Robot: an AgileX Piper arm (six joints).
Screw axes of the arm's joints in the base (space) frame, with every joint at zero. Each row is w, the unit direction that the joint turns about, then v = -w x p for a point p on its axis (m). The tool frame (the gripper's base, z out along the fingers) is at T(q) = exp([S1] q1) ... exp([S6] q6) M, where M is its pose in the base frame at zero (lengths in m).
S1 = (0, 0, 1, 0.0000, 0.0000, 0.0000)
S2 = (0, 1, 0, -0.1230, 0.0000, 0.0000)
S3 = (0, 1, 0, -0.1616, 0.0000, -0.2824)
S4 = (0.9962, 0, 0.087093, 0.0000, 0.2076, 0.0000)
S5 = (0, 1, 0, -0.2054, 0.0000, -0.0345)
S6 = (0.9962, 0, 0.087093, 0.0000, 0.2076, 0.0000)
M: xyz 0.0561 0.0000 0.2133 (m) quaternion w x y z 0.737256 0 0.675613 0
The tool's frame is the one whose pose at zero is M.
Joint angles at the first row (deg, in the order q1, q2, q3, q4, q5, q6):
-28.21, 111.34, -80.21, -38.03, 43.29, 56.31
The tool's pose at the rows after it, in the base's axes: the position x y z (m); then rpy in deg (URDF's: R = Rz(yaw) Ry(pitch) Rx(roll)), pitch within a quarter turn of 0, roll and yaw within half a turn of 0:
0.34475 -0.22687 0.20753 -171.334 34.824 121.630
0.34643 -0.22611 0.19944 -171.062 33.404 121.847
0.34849 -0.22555 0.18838 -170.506 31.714 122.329
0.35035 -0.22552 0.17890 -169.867 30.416 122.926
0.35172 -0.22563 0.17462 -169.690 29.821 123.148
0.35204 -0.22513 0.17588 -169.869 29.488 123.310
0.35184 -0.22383 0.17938 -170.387 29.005 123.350
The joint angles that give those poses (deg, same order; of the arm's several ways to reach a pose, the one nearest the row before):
-28.11, 111.34, -80.21, -37.15, 43.36, 55.89
-27.99, 112.39, -80.20, -36.32, 43.48, 55.42
-27.87, 113.85, -80.17, -35.61, 43.49, 54.93
-27.80, 115.18, -80.25, -35.27, 43.47, 54.53
-27.76, 115.88, -80.46, -34.98, 43.46, 54.25
-27.75, 115.78, -80.68, -34.21, 43.70, 53.37
-27.74, 115.31, -80.89, -32.81, 44.13, 51.99

